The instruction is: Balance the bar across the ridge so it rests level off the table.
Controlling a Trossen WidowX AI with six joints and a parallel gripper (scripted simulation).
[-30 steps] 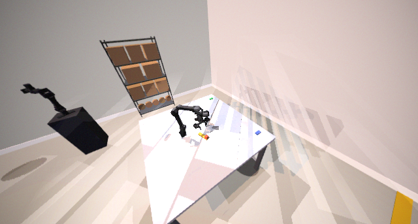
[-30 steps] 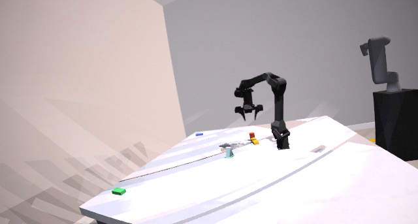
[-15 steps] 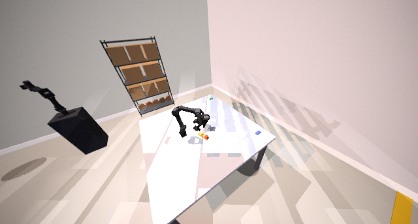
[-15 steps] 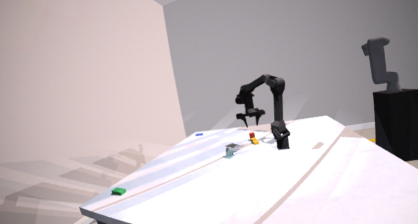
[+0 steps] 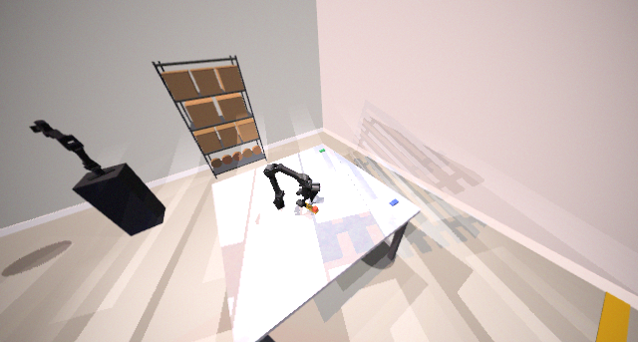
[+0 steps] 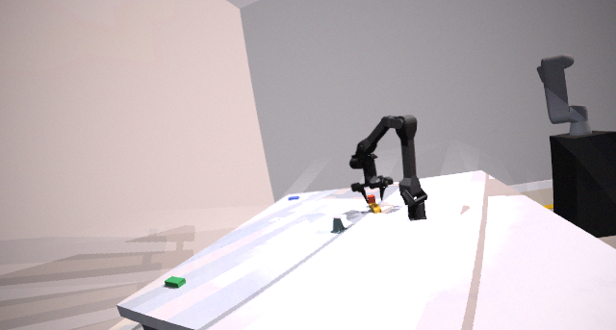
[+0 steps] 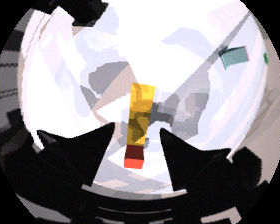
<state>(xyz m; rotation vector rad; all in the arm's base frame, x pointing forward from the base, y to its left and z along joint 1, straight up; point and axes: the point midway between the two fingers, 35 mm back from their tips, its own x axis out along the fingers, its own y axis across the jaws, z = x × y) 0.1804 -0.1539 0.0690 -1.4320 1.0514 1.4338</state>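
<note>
My gripper tip is 1 cm short of the bar, 4 cm to the left of it and 1 cm above it. Also, from my gripper tip: blue block 56 cm ahead, 35 cm to the right, 3 cm below; green block 56 cm ahead, 65 cm to the left, 3 cm below.
</note>
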